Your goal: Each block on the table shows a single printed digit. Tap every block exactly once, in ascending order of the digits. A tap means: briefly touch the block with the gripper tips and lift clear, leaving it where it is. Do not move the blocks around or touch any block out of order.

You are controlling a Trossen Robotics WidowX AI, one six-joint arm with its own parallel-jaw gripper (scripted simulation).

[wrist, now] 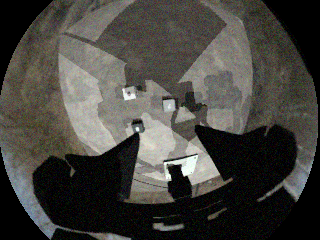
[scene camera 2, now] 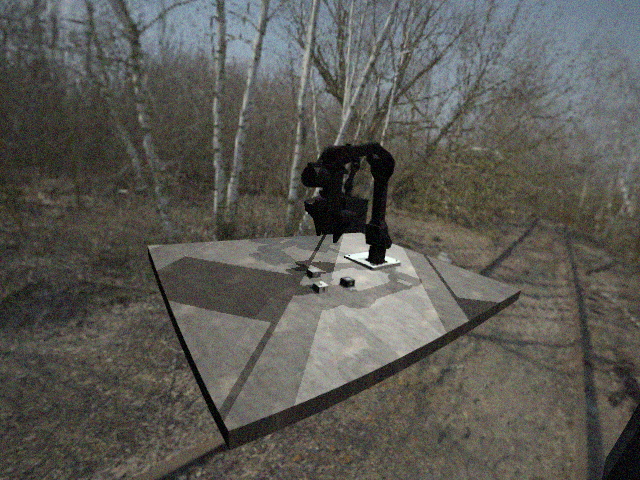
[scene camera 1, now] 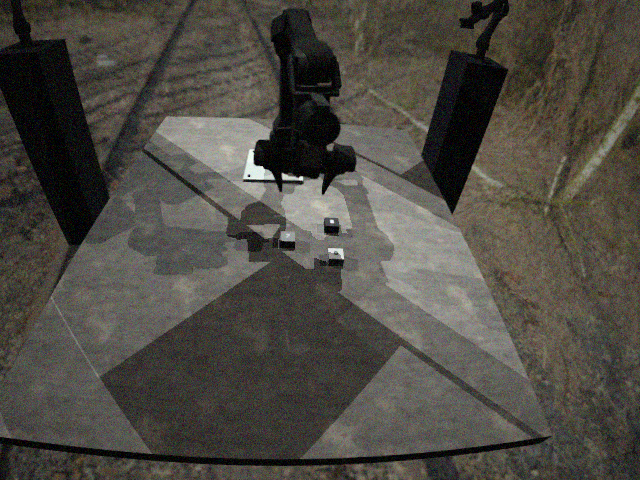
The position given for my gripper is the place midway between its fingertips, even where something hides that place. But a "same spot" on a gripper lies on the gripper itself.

Labels:
my gripper: wrist; scene camera 2 326, 239; scene camera 1
same spot on my gripper: [scene camera 1: 276, 167] = [wrist: 256, 136]

